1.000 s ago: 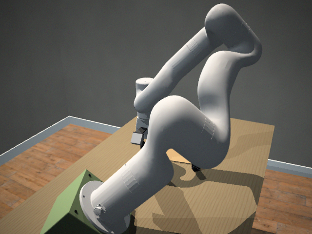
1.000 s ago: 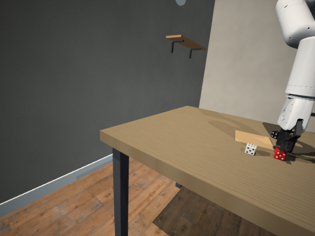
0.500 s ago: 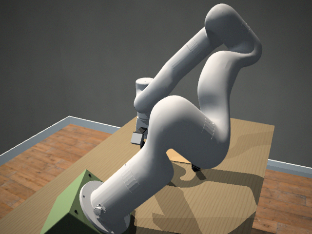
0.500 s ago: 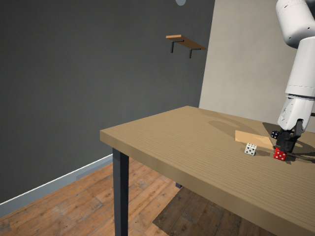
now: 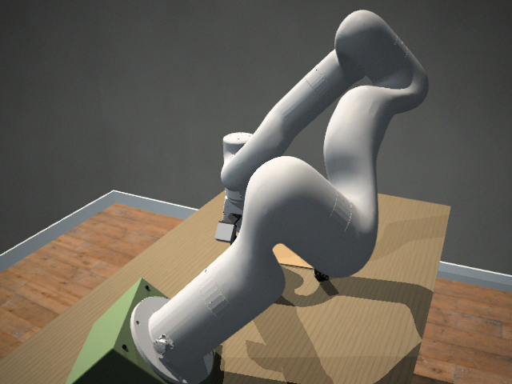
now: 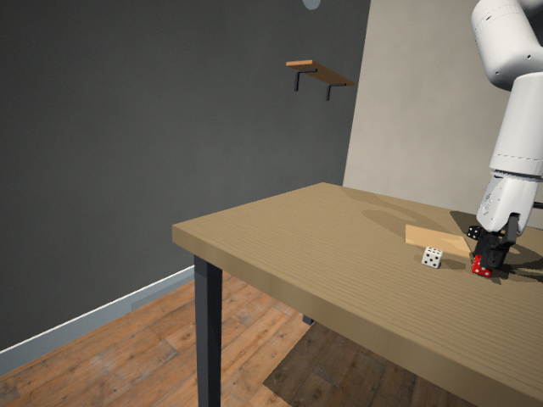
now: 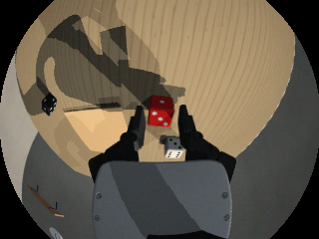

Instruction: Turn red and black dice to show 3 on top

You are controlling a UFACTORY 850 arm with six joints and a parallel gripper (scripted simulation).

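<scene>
My hand is 3 cm above the red die. Round my hand: tan mat: 12 cm to the right, 8 cm ahead, 4 cm below; then black die: 23 cm to the right, 3 cm below, 1 cm behind; then white die: 9 cm ahead, 3 cm to the left, 3 cm below.
</scene>
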